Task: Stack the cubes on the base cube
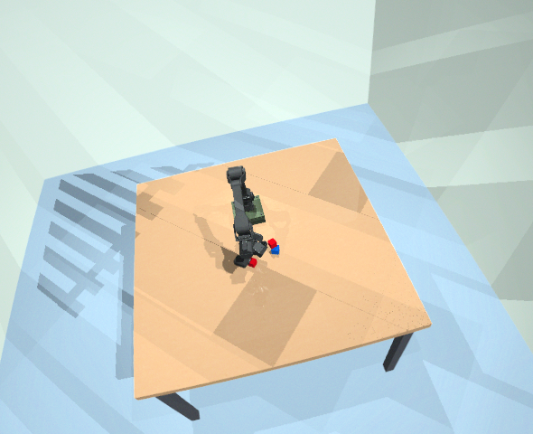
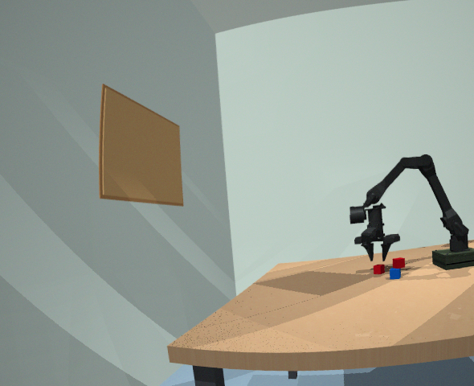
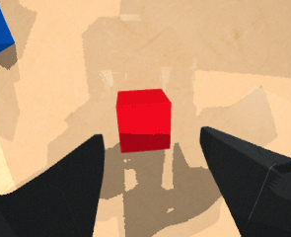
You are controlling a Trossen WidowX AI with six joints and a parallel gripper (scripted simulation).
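Right now my gripper tip is 5 cm past the blue cube, 12 cm to the right of it and 3 cm above it.
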